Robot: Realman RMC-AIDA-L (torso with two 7-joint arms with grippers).
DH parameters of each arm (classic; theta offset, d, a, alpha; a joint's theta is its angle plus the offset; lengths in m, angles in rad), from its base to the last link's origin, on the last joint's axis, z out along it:
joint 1: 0 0.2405 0 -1.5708
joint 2: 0 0 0 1.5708
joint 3: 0 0.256 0 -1.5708
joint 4: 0 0 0 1.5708
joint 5: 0 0.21 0 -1.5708
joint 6: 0 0 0 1.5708
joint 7: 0 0.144 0 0
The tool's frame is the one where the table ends.
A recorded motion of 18 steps. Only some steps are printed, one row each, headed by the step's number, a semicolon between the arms.
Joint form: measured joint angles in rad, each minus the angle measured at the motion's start. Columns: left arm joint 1, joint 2, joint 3, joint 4, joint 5, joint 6, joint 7; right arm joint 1, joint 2, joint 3, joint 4, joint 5, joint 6, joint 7.
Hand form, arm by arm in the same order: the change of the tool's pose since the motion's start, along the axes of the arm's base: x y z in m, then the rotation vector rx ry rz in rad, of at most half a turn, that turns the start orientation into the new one. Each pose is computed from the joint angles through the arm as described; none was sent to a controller.
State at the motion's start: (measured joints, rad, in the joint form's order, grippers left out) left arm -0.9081 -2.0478 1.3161 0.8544 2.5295 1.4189 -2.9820; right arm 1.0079 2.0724 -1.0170 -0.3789 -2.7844 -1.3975 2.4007
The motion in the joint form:
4: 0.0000 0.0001 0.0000 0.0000 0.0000 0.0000 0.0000; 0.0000 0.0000 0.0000 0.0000 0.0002 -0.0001 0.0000
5: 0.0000 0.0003 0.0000 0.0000 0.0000 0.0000 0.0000; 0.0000 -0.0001 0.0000 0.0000 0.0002 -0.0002 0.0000
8: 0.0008 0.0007 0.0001 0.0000 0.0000 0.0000 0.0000; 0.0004 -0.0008 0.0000 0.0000 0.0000 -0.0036 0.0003
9: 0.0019 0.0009 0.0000 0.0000 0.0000 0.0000 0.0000; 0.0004 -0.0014 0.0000 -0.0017 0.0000 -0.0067 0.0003
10: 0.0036 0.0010 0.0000 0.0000 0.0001 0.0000 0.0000; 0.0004 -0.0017 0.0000 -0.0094 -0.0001 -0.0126 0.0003
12: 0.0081 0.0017 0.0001 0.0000 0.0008 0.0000 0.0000; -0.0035 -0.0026 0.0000 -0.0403 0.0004 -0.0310 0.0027
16: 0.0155 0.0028 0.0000 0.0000 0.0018 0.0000 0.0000; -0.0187 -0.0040 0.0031 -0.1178 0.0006 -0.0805 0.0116
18: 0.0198 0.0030 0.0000 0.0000 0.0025 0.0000 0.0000; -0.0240 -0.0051 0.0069 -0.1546 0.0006 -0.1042 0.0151
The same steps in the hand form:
4: 0.0000 0.0000 0.0000 0.0001 0.0001 0.0000; 0.0000 0.0000 0.0000 0.0000 0.0002 -0.0001
5: -0.0001 0.0001 0.0001 0.0002 0.0002 0.0000; 0.0000 0.0000 0.0000 0.0000 0.0001 -0.0002
8: -0.0004 0.0000 0.0003 0.0005 0.0005 0.0008; -0.0001 -0.0002 0.0004 -0.0023 -0.0003 -0.0016
9: -0.0009 -0.0001 0.0004 0.0007 0.0006 0.0019; -0.0003 -0.0001 0.0009 -0.0034 -0.0003 -0.0019
10: -0.0016 -0.0004 0.0004 0.0008 0.0007 0.0036; -0.0014 0.0007 0.0020 -0.0032 0.0003 0.0010
12: -0.0036 -0.0010 0.0007 0.0014 0.0019 0.0079; -0.0046 0.0036 0.0060 0.0032 0.0028 0.0091
16: -0.0069 -0.0019 0.0013 0.0025 0.0035 0.0153; -0.0108 0.0084 0.0162 0.0181 0.0095 0.0187
18: -0.0087 -0.0026 0.0014 0.0027 0.0043 0.0195; -0.0144 0.0110 0.0214 0.0261 0.0137 0.0248

